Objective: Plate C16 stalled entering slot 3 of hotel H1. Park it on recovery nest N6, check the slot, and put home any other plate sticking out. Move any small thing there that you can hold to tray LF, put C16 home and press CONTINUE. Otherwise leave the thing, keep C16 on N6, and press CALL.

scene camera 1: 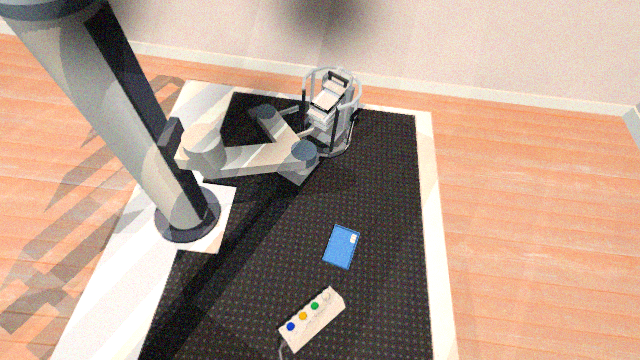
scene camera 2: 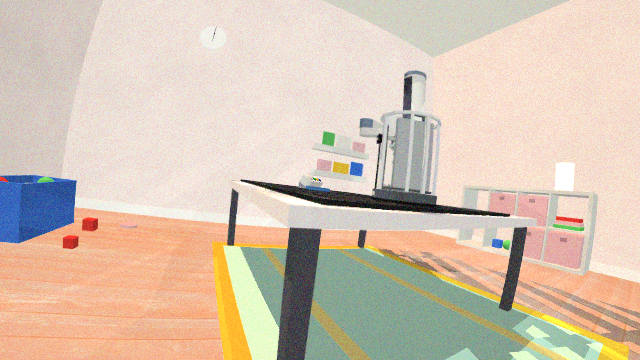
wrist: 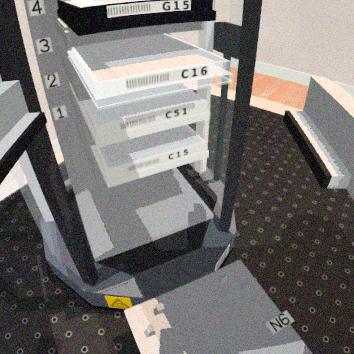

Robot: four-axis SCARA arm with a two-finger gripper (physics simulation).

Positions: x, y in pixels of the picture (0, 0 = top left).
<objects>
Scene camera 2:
round plate rack: 407, 167
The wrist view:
my gripper: 161, 94
clear plate C16: 114, 72, on the round plate rack
round plate rack: 115, 247
</objects>
